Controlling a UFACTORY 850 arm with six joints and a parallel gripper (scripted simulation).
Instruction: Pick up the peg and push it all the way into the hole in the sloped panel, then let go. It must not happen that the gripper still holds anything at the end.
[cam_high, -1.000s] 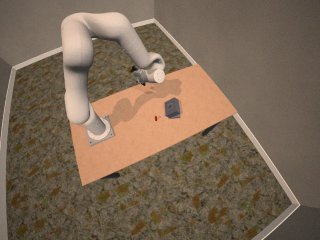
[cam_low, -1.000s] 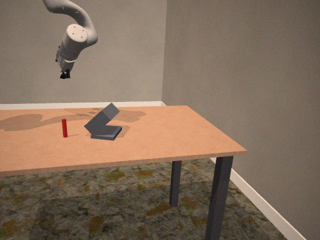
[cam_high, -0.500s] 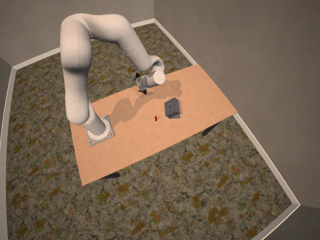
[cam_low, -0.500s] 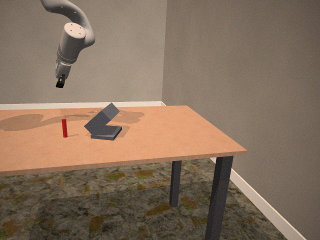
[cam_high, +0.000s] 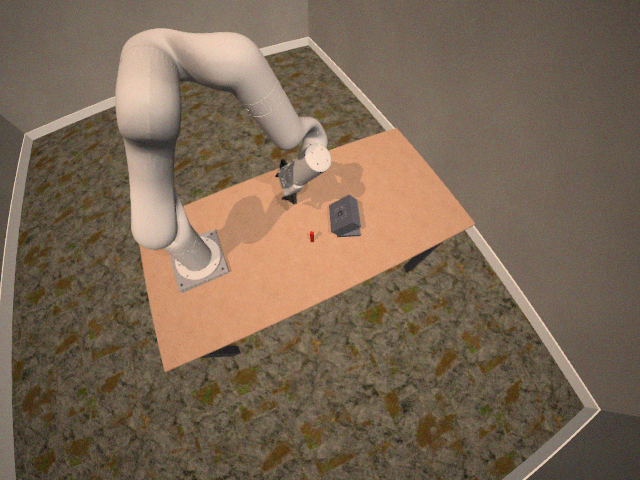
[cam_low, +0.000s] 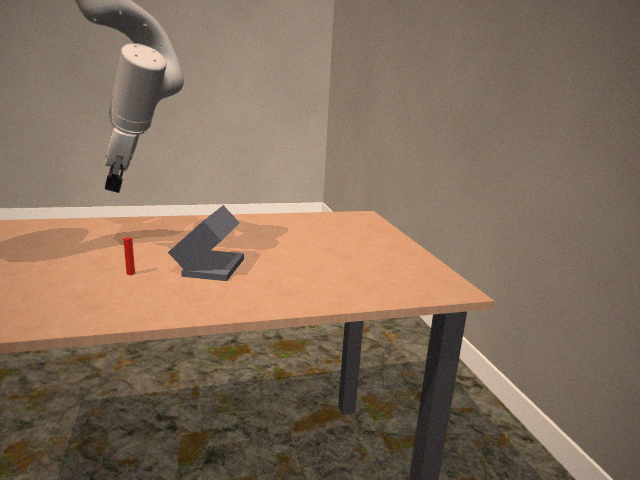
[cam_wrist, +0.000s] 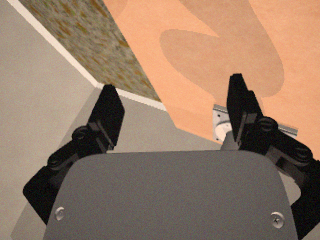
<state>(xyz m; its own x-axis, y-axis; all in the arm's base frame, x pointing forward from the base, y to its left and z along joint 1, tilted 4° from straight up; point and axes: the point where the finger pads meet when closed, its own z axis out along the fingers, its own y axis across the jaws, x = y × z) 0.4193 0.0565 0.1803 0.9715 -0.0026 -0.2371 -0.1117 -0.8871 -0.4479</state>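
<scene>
The red peg is 30 mm ahead of my hand, 190 mm to the right of it and 130 mm below it. Also, from my hand: grey base: 200 mm ahead, 180 mm to the right, 170 mm below.
</scene>
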